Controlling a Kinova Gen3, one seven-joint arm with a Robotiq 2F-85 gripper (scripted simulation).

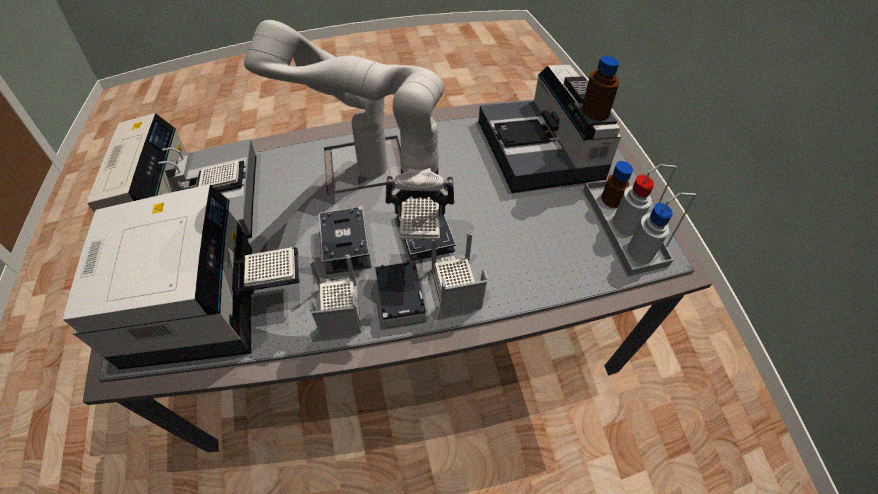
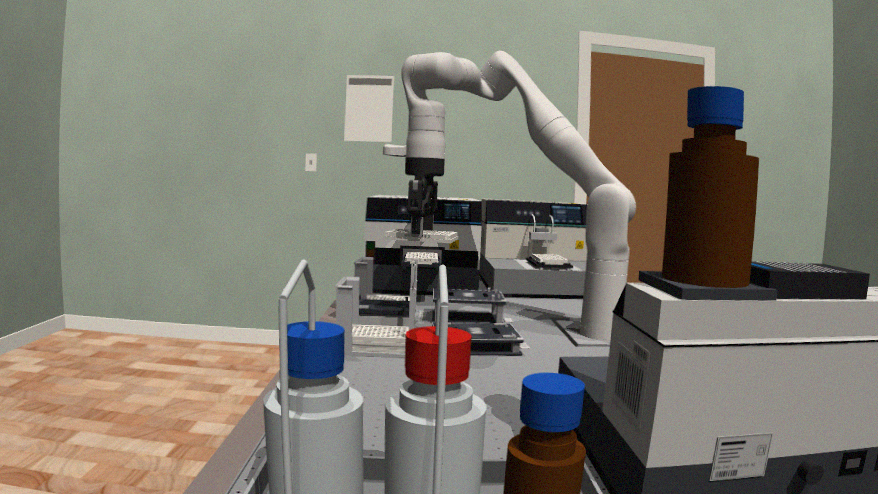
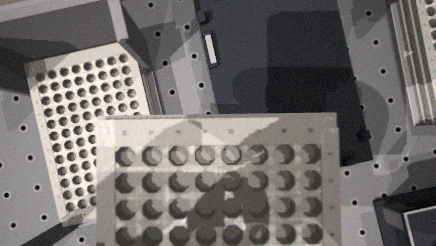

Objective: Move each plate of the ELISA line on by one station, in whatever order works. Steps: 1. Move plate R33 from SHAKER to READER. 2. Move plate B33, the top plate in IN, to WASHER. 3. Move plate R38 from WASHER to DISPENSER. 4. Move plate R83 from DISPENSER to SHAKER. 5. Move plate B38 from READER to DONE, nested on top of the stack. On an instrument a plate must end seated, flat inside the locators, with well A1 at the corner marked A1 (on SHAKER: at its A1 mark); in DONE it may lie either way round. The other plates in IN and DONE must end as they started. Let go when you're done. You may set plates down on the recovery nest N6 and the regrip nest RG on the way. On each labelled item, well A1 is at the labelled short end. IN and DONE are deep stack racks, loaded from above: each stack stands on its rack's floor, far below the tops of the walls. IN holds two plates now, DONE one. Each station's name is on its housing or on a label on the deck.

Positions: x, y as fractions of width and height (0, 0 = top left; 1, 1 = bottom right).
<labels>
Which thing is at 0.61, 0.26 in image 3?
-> A dark shaker platform.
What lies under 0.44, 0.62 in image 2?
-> A dark shaker platform.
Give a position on a dark shaker platform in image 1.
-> At 0.45, 0.58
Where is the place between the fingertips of my gripper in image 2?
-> At 0.48, 0.47
</labels>
